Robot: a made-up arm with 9 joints. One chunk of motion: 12 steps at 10 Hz.
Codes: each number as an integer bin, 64 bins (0 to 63) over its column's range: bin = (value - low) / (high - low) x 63, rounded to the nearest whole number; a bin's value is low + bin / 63 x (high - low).
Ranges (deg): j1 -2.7..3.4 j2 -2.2..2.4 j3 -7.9..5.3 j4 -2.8..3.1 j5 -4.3..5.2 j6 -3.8..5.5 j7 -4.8..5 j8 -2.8..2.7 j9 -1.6..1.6
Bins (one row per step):
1: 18 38 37 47 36 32 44 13 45
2: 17 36 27 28 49 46 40 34 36
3: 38 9 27 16 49 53 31 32 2
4: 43 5 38 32 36 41 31 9 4
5: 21 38 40 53 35 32 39 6 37
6: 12 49 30 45 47 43 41 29 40
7: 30 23 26 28 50 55 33 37 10
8: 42 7 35 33 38 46 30 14 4
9: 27 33 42 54 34 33 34 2 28
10: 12 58 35 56 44 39 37 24 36
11: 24 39 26 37 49 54 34 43 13
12: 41 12 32 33 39 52 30 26 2
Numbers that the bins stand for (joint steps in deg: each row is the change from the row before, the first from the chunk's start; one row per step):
1: -0.957 0.575 -0.148 1.602 1.129 0.924 2.044 -1.665 0.686
2: -1.054 0.429 -2.243 -0.178 3.089 2.990 1.422 0.168 0.229
3: 0.979 -1.543 -2.243 -1.302 3.089 4.024 0.022 -0.006 -1.498
4: 1.463 -1.835 0.062 0.197 1.129 2.252 0.022 -2.014 -1.397
5: -0.667 0.575 0.481 2.163 0.978 0.924 1.267 -2.276 0.279
6: -1.538 1.378 -1.614 1.414 2.787 2.548 1.578 -0.268 0.432
7: 0.205 -0.521 -2.452 -0.178 3.240 4.319 0.333 0.430 -1.092
8: 1.367 -1.689 -0.567 0.290 1.430 2.990 -0.133 -1.578 -1.397
9: -0.086 0.210 0.900 2.257 0.827 1.071 0.489 -2.625 -0.178
10: -1.538 2.035 -0.567 2.444 2.335 1.957 0.956 -0.705 0.229
11: -0.376 0.648 -2.452 0.665 3.089 4.171 0.489 0.954 -0.940
12: 1.270 -1.324 -1.195 0.290 1.581 3.876 -0.133 -0.530 -1.498

